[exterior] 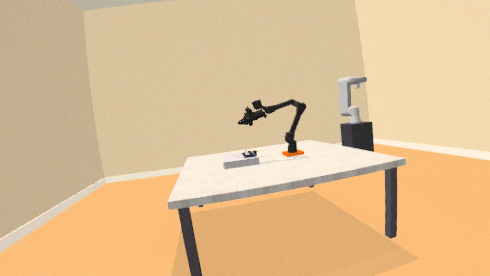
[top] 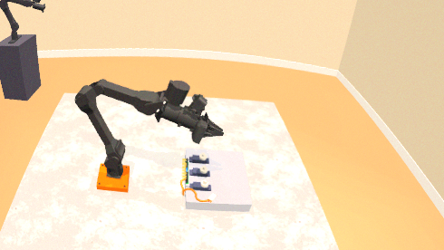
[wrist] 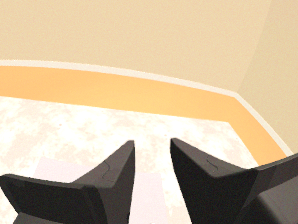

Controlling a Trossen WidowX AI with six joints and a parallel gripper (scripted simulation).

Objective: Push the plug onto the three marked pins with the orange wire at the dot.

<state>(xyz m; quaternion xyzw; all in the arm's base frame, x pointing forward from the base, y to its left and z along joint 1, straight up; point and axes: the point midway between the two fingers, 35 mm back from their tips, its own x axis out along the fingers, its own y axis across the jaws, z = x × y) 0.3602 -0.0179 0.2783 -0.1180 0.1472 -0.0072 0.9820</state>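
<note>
Right now the blue band is 100 mm behind my gripper tip, 40 mm to the left of it and 220 mm below it. Also, from my gripper tip: servo: 50 mm behind, 50 mm to the left, 240 mm below; then printed holder: 60 mm ahead, 50 mm to the left, 260 mm below.
</note>
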